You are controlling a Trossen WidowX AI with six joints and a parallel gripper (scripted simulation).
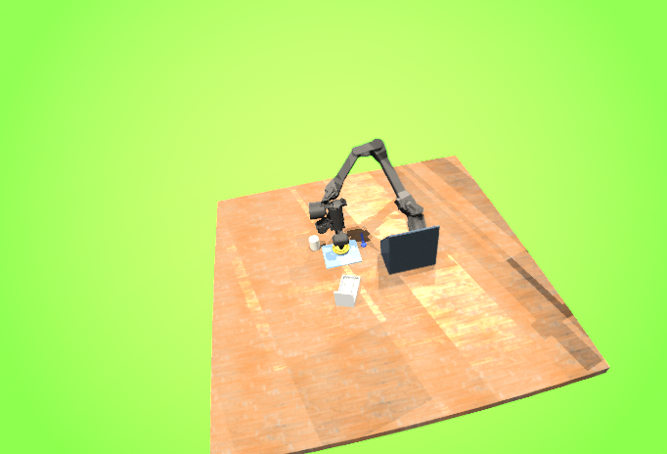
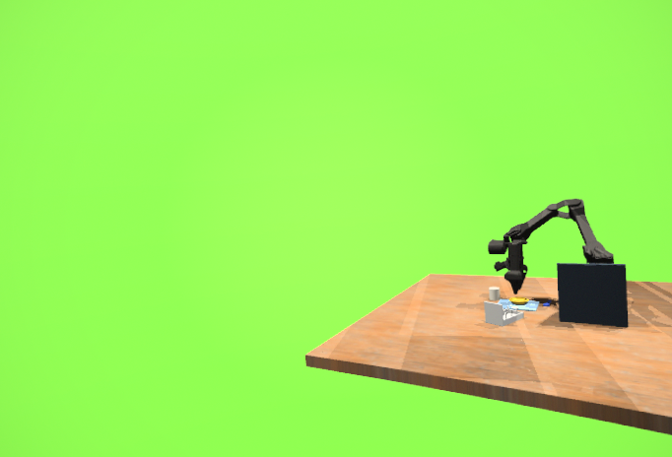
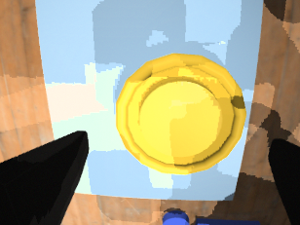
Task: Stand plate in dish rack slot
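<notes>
The yellow plate is 40 mm below my gripper tip. From my gripper tip the other things lie so: light blue mat: 50 mm below, 20 mm to the left; then white cup: 110 mm ahead, 50 mm to the right, 30 mm below; then blue utensil: 100 mm behind, 50 mm below, 40 mm to the right.
</notes>
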